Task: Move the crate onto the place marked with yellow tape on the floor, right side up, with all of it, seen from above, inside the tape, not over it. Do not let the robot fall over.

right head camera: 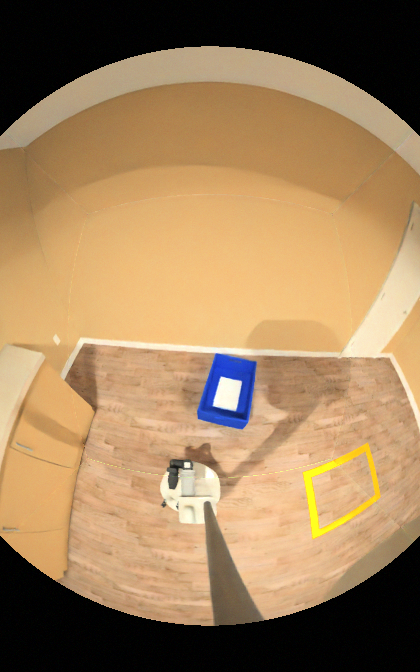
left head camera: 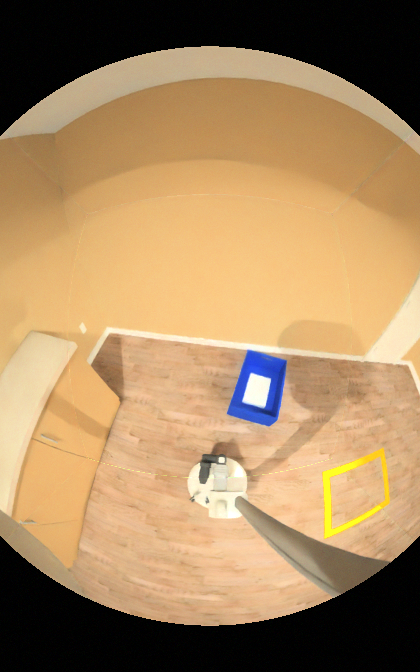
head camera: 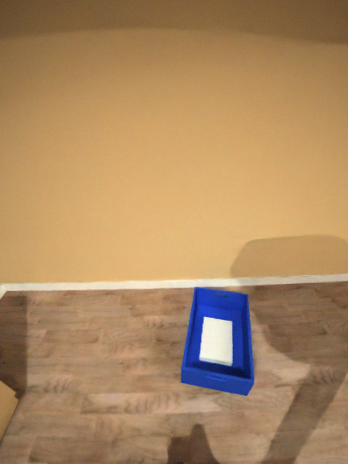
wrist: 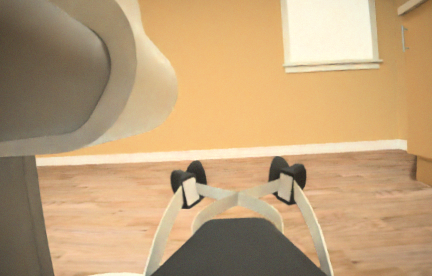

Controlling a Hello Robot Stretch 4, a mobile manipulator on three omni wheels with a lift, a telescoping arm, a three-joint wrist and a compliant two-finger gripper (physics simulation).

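Places are measured from the robot's base along level axes (x left, y back, z up), in metres.
Pixels of known places: gripper, fingertip midpoint: [wrist: 237,173].
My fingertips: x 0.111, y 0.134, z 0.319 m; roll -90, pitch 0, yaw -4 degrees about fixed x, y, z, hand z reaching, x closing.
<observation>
For each thing: its top centre in the pictures, then the offset to it from my fingertips.
- blue crate at its top centre: [head camera: 219,326] dy -0.957, dx -0.453, dz -0.126 m
- white block at its top centre: [head camera: 217,337] dy -0.957, dx -0.453, dz -0.275 m
A blue crate [head camera: 217,384] [left head camera: 252,416] [right head camera: 222,420] stands upright on the floor, its far end close to the back wall's white baseboard. A white block [head camera: 216,341] [left head camera: 257,391] [right head camera: 228,394] lies inside it. The yellow tape [left head camera: 328,505] [right head camera: 312,505] forms a four-sided outline on the floor, to the right of the robot and nearer than the crate; the tape does not show in the head camera view. My gripper [wrist: 237,173] is open, with its two dark fingertips wide apart and nothing between them. It is held in over the robot's base, apart from the crate.
A wooden cabinet [head camera: 6,407] [left head camera: 65,480] [right head camera: 42,490] with a pale top stands along the left side. A whitish door [left head camera: 395,325] [right head camera: 385,300] is at the right. The wrist view shows a wall with a window [wrist: 330,32]. The robot's mast [right head camera: 227,575] crosses the lower part of the right head view.
</observation>
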